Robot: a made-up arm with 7 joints. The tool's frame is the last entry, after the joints. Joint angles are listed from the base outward. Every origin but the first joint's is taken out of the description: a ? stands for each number. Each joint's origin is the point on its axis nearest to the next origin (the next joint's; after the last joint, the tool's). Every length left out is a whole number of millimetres.
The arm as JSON. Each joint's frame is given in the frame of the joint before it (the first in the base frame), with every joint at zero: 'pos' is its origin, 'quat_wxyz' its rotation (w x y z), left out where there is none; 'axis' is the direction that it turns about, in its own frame. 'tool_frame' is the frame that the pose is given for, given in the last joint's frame.
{
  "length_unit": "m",
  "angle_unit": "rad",
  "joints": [
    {
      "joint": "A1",
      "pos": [
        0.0,
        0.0,
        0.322
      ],
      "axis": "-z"
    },
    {
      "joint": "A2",
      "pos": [
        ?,
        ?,
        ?
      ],
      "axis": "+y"
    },
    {
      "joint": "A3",
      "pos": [
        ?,
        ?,
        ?
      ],
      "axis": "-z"
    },
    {
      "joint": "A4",
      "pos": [
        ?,
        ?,
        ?
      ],
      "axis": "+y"
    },
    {
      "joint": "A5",
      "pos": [
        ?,
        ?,
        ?
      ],
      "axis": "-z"
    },
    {
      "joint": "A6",
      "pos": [
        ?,
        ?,
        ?
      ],
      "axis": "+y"
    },
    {
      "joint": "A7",
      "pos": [
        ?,
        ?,
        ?
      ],
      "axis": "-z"
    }
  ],
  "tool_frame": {
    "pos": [
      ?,
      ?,
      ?
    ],
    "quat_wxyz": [
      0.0,
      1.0,
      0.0,
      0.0
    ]
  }
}
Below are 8 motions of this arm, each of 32 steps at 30 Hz.
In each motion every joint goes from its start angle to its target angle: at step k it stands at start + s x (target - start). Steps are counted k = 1, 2, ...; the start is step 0. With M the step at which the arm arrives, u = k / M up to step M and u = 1 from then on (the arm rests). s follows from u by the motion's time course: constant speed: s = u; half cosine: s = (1 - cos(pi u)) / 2; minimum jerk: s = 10 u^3 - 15 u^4 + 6 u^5.
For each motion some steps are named. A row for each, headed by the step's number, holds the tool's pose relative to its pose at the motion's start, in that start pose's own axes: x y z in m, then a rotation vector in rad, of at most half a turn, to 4 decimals.
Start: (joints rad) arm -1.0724 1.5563 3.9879 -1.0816 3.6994 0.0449 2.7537
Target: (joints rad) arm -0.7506 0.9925 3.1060 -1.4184 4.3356 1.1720 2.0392
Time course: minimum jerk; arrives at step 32
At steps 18, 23, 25, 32:
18: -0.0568 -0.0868 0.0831 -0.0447 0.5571 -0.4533
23: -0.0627 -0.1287 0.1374 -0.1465 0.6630 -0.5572
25: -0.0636 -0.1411 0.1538 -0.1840 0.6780 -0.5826
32: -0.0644 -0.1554 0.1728 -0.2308 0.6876 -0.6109

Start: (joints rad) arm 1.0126 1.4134 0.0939 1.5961 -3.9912 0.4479 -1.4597
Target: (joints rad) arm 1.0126 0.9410 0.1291 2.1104 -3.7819 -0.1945 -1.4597
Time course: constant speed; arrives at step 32
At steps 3, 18, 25, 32:
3: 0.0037 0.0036 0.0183 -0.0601 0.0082 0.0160
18: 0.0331 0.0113 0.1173 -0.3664 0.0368 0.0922
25: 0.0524 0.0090 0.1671 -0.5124 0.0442 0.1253
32: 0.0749 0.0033 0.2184 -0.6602 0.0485 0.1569

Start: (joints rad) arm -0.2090 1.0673 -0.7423 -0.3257 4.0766 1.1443 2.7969
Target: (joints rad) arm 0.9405 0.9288 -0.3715 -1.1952 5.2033 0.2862 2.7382
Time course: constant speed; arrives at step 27
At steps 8, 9, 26, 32:
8: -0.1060 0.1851 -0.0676 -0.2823 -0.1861 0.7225
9: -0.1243 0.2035 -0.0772 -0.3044 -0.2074 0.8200
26: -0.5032 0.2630 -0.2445 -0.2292 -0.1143 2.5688
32: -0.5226 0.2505 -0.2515 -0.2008 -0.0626 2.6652

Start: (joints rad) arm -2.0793 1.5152 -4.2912 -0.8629 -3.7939 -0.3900 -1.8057
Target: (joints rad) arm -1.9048 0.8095 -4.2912 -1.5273 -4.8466 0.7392 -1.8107
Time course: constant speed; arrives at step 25
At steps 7, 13, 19, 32:
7: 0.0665 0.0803 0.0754 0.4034 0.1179 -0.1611
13: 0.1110 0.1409 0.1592 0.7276 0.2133 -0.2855
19: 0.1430 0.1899 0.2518 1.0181 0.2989 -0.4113
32: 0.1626 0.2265 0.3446 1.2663 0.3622 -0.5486

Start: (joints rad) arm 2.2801 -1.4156 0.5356 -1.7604 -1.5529 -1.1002 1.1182
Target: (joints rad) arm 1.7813 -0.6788 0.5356 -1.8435 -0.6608 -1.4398 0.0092
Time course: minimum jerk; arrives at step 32
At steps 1, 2, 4, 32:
1: 0.0000 0.0001 0.0000 0.0000 0.0002 0.0000
2: -0.0002 0.0009 0.0003 0.0003 0.0014 0.0001
4: -0.0017 0.0065 0.0024 0.0021 0.0098 0.0006
32: -0.2341 0.2669 0.1738 -0.4198 0.4548 -0.0165

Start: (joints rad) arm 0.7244 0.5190 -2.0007 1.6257 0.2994 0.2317 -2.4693
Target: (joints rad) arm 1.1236 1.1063 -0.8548 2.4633 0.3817 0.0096 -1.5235
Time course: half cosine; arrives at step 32
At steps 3, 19, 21, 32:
3: -0.0152 -0.0052 0.0031 -0.0107 0.0255 0.0043
19: -0.3922 0.0466 0.1897 0.0340 0.6295 -0.1038
21: -0.4237 0.0830 0.2188 0.0815 0.6712 -0.1525
32: -0.4684 0.2061 0.2843 0.2343 0.6970 -0.3225

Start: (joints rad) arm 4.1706 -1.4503 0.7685 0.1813 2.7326 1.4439 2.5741
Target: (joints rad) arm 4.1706 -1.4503 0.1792 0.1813 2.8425 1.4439 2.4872
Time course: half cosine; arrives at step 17
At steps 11, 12, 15, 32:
11: -0.0006 0.0106 0.0132 0.2866 0.1621 -0.1761
12: -0.0005 0.0115 0.0147 0.3169 0.1811 -0.1952
15: -0.0002 0.0132 0.0179 0.3802 0.2219 -0.2351
32: -0.0001 0.0135 0.0186 0.3931 0.2305 -0.2432

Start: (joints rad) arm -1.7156 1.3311 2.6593 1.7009 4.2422 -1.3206 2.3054
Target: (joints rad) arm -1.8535 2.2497 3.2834 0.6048 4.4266 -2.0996 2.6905
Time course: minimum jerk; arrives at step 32
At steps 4, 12, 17, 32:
4: -0.0019 0.0103 0.0047 0.0149 0.0058 -0.0240
12: 0.0166 0.1871 0.0900 0.2245 0.0511 -0.4398
17: 0.1474 0.3633 0.1861 0.3548 0.0085 -0.9429
32: 0.5135 0.4728 0.2837 0.2596 -0.1604 -1.7712

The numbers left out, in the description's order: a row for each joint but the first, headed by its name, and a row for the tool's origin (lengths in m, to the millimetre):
A2: 0.0 -0.016 0.0
A3: 0.0 0.0 0.462
A4: 0.0 -0.011 0.0
A5: 0.0 0.0 0.268
A6: 0.0 0.0 0.0
A7: 0.0 0.0 0.089
tool: 0.0 0.0 0.0

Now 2 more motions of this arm.
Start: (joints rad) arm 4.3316 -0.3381 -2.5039 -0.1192 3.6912 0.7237 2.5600
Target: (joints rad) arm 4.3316 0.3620 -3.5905 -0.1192 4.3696 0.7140 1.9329
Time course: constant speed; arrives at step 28
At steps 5, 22, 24, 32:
5: -0.0771 0.0695 -0.0172 0.0922 0.1136 -0.0719
22: -0.3699 0.2490 0.0007 0.2521 0.5849 -0.3420
24: -0.4056 0.2635 0.0098 0.2530 0.6460 -0.3752
32: -0.4767 0.2881 0.0319 0.2424 0.7696 -0.4415

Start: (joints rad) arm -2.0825 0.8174 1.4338 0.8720 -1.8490 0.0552 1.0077
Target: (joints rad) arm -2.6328 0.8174 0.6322 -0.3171 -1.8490 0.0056 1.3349
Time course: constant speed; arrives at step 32
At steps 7, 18, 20, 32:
7: -0.0539 -0.1532 0.0515 -0.3743 0.1146 -0.0927
18: -0.1823 -0.3003 0.2189 -0.8727 0.3692 -0.3416
20: -0.2084 -0.3103 0.2545 -0.9479 0.4219 -0.4017
32: -0.3521 -0.2621 0.4452 -1.2660 0.7450 -0.8602

